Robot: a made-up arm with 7 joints. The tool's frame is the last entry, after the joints.
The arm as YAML. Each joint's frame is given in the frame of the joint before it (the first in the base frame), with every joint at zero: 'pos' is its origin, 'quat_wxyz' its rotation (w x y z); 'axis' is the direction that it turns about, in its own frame. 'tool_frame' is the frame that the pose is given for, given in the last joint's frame.
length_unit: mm
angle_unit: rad
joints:
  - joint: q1
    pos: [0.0, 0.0, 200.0]
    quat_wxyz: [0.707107, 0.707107, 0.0, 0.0]
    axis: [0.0, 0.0, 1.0]
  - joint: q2
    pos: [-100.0, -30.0, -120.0]
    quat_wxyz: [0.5, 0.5, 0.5, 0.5]
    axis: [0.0, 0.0, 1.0]
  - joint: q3
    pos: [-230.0, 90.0, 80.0]
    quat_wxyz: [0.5, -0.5, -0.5, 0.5]
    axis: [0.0, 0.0, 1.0]
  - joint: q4
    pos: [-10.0, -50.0, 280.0]
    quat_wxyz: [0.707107, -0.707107, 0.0, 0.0]
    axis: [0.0, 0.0, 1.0]
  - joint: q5
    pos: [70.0, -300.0, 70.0]
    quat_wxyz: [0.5, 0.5, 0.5, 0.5]
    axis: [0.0, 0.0, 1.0]
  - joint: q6
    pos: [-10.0, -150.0, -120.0]
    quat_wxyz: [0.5, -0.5, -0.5, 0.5]
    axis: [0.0, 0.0, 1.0]
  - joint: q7
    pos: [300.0, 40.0, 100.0]
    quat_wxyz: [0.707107, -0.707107, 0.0, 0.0]
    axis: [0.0, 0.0, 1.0]
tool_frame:
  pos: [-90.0, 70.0, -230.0]
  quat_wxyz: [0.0, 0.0, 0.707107, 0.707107]
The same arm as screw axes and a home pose.
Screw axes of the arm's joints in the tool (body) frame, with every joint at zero. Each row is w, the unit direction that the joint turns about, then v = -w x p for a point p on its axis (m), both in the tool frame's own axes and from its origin. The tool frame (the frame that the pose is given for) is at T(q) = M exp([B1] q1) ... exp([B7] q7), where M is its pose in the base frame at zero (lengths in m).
B1 = (0, -1, 0, 0.8800, 0.0000, -0.1000)
B2 = (1, 0, 0, 0.0000, 0.8500, -0.2200)
B3 = (0, 0, -1, -0.1300, 0.0800, 0.0000)
B4 = (-1, 0, 0, 0.0000, -0.3400, 0.1400)
B5 = (0, -1, 0, 0.0400, 0.0000, -0.0600)
B6 = (0, 0, -1, -0.1900, 0.2100, 0.0000)
B7 = (0, 1, 0, 0.0700, 0.0000, -0.0900)
M: xyz -0.1000 -0.1000 -0.6800 (m) rpy 0.00 0.00 0.00 (deg, as in URDF)

